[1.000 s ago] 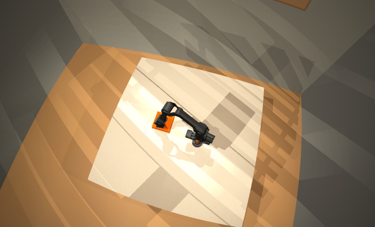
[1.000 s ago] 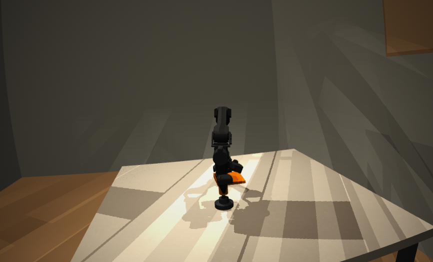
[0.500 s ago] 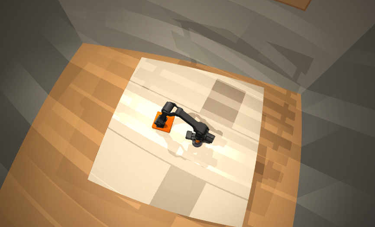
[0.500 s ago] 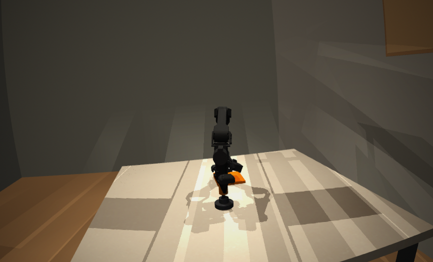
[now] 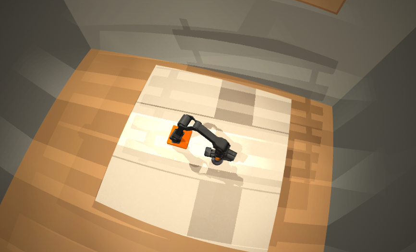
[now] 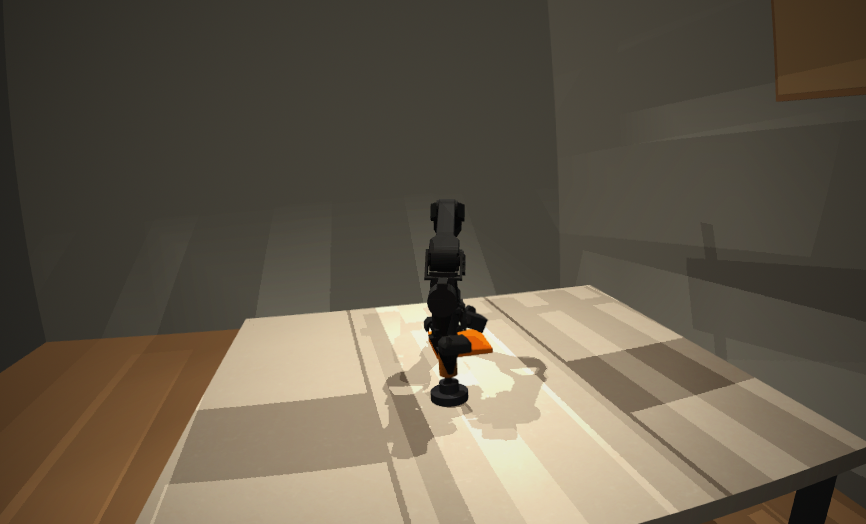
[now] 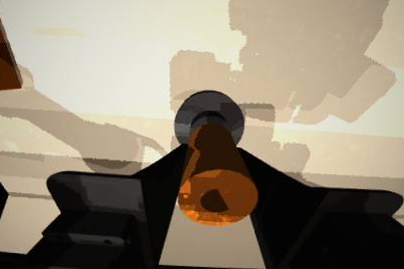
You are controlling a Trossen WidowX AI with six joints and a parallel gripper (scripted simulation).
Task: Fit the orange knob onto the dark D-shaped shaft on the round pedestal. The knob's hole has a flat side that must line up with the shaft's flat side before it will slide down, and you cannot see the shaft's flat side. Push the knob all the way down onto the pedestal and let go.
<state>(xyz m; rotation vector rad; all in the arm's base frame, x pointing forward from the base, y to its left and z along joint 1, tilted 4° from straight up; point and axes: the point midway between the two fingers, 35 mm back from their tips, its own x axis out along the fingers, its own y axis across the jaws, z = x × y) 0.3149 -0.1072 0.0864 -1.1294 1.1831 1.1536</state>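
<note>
Now: gripper tip 20 mm below the orange knob. The rest, counted from my gripper tip: dark round pedestal: 40 mm below.
</note>
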